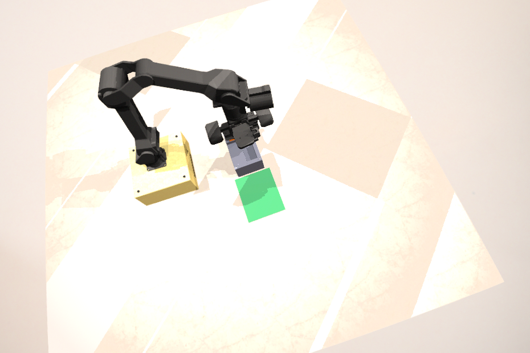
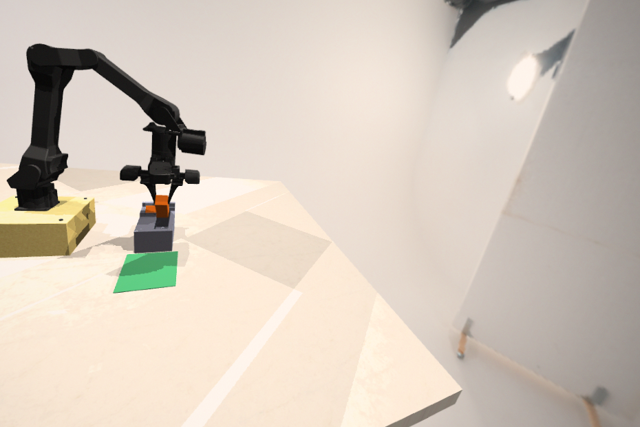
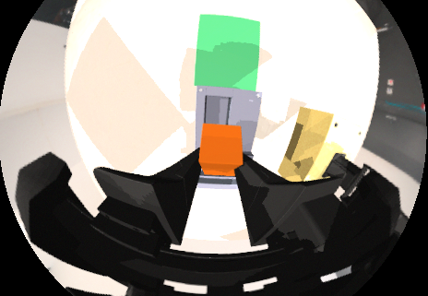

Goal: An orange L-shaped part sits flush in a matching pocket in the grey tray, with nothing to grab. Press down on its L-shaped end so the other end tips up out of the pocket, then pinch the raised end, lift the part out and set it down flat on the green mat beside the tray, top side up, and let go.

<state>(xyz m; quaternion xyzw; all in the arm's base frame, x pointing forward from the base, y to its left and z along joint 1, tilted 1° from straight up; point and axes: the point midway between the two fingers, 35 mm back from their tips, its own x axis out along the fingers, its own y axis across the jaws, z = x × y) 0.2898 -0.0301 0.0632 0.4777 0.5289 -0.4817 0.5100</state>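
Right now the green mat is 14 cm to the right of my gripper tip and 13 cm below it. The rest, counted from my gripper tip: orange L-shaped part 2 cm behind, 3 cm to the left, 3 cm below.
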